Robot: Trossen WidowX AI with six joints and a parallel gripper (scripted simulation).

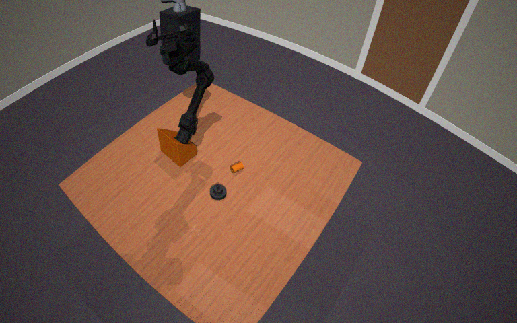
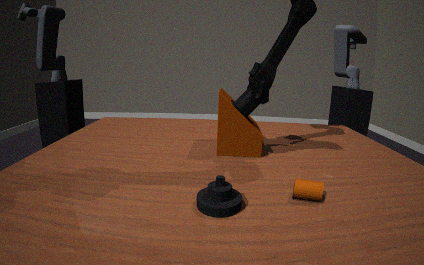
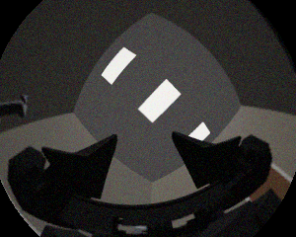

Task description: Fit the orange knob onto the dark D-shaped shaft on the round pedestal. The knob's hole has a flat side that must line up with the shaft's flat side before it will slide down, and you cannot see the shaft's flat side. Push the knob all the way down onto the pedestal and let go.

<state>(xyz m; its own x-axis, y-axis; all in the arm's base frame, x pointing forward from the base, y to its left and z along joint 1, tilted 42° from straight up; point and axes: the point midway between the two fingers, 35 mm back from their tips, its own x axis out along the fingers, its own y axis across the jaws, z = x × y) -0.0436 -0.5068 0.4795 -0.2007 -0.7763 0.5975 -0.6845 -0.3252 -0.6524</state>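
Right now the orange knob is 270 mm ahead of my gripper tip, 170 mm to the left of it and 840 mm below it. The rest, counted from my gripper tip: dark round pedestal (280 mm ahead, 10 mm to the right, 830 mm below).
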